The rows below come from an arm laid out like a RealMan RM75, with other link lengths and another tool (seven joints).
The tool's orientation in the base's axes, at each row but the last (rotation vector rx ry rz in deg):
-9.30, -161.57, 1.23
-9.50, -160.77, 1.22
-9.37, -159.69, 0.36
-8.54, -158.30, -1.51
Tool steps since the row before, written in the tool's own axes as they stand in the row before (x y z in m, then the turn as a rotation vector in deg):
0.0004, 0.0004, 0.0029, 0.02, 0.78, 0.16
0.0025, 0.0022, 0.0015, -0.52, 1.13, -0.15
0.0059, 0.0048, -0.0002, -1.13, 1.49, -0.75
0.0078, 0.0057, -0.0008, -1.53, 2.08, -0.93
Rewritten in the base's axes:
-0.0012, 0.0005, -0.0026, 0.02, 0.78, -0.17
-0.0026, 0.0025, -0.0007, 0.66, 1.06, -0.06
-0.0049, 0.0054, 0.0021, 1.48, 1.34, 0.28
-0.0063, 0.0064, 0.0036, 1.98, 1.88, 0.30

